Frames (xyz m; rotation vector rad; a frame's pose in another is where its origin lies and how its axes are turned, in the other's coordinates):
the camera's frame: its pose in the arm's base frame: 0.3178 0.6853 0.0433 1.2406 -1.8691 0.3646
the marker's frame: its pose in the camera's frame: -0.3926 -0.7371 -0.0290 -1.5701 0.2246 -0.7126
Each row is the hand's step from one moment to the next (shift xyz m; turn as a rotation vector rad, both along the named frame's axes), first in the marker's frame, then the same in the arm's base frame.
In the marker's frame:
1: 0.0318 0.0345 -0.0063 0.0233 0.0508 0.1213
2: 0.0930 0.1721 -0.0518 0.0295 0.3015 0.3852
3: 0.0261 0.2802 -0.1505 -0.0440 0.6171 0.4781
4: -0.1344 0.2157 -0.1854 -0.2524 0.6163 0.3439
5: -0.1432 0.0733 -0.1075 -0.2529 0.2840 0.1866
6: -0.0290 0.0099 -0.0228 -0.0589 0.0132 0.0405
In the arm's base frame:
1: 0.0302 -0.0170 0.0323 -0.0665 0.0001 0.1158
2: 0.1544 -0.0241 0.1286 -0.1432 0.0933 0.4593
3: 0.2807 0.0756 0.1316 -0.0609 0.2804 0.7273
4: 0.2425 0.2000 0.0125 0.0071 0.4704 0.5835
5: 0.0995 0.1575 -0.0522 -0.0464 0.3444 0.2423
6: 0.0183 0.0300 -0.0149 -0.0373 0.0606 0.0149

